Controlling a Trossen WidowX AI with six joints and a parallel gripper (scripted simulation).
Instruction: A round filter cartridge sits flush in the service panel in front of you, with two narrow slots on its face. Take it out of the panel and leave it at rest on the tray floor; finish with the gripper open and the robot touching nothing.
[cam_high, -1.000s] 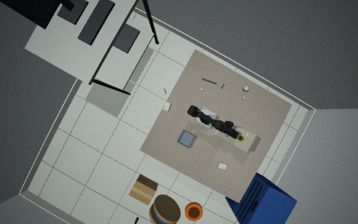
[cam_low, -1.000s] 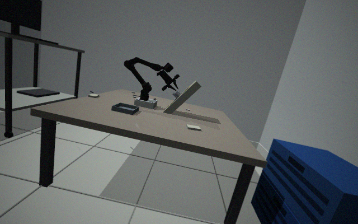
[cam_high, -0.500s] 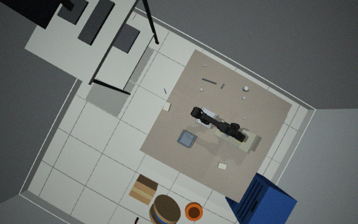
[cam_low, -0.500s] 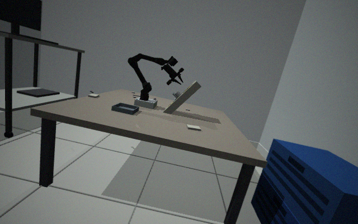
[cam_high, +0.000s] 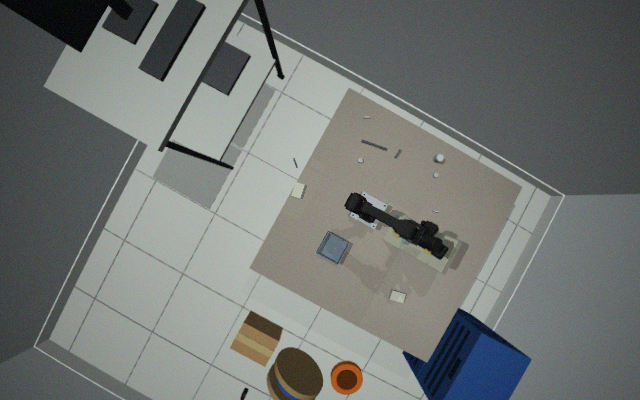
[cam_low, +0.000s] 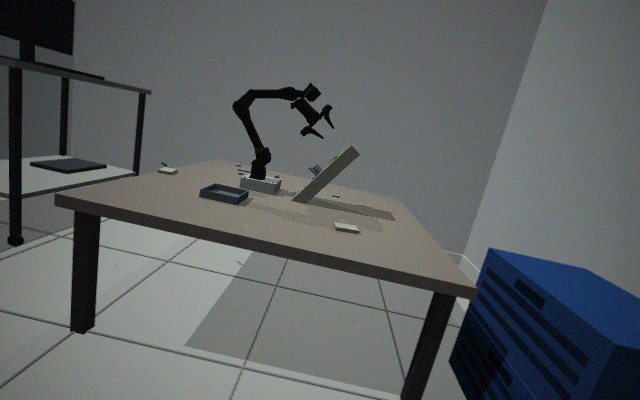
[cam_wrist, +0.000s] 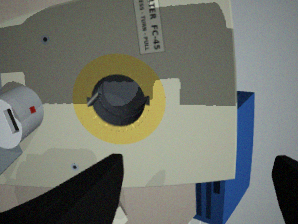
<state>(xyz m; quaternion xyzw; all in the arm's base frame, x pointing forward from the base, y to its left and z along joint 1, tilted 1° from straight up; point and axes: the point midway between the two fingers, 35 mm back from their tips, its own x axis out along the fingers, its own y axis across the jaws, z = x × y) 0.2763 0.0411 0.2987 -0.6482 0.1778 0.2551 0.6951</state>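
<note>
My gripper tip is now 17 cm above the round filter cartridge and 2 cm past it. From my gripper tip the other things lie so: blue-grey tray (33 cm to the right, 33 cm below, 31 cm behind); service panel (19 cm below, 2 cm ahead).
</note>
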